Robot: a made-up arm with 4 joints. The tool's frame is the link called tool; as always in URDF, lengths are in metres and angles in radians.
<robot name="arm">
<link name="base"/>
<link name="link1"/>
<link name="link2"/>
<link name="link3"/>
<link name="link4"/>
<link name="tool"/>
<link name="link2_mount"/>
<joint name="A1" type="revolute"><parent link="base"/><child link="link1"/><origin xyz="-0.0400 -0.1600 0.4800" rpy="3.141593 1.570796 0.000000"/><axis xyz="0 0 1"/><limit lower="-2.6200" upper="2.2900"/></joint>
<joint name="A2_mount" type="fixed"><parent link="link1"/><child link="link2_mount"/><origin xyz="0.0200 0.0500 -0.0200" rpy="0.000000 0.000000 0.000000"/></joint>
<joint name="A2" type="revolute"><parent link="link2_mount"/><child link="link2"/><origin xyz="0.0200 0.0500 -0.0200" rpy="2.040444 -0.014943 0.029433"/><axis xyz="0 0 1"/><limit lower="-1.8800" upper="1.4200"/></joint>
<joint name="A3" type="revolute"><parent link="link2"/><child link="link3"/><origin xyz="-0.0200 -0.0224 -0.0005" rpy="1.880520 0.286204 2.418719"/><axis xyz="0 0 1"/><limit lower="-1.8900" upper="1.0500"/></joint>
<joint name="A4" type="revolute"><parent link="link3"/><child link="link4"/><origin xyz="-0.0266 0.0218 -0.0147" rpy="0.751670 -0.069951 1.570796"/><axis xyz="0 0 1"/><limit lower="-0.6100" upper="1.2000"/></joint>
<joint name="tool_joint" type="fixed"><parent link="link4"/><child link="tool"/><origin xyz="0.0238 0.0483 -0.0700" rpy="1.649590 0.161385 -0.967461"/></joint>
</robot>
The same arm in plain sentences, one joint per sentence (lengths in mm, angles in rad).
The arm has four revolute joints in a row. What follows holds with every joint at zero, and every direction is one of the base frame's. Joint 1 is mounted 40.0 mm along -x and 160.0 mm along -y and 480.0 mm along +z from the base frame's origin and rotates about -x, from -2.6200 to 2.2900 rad. Joint 2 is mounted 40.0 mm along +x and 100.0 mm along -y and 40.0 mm along -z from joint 1 and rotates about the direction (0.452522, 0.891143, -0.033002), from -1.8800 to 1.4200 rad. Joint 3 is mounted 20.0 mm along +x and 10.0 mm along -y and 20.0 mm along +z from joint 2 and rotates about the direction (-0.728763, 0.016599, -0.684565), from -1.8900 to 1.0500 rad. Joint 4 is mounted 30.0 mm along +x and 20.0 mm along +y and 10.0 mm along -z from joint 3 and rotates about -x, from -0.6100 to 1.2000 rad. The tool frame, which is the frame that the pose is given for, is mounted 70.0 mm along +x and 20.0 mm along +y and 50.0 mm along -z from joint 4; its axes are the base frame's turned by roll 0.2744, pitch -0.8736 and yaw 1.3178 rad (as in URDF: about the fixed x, then y, then z).
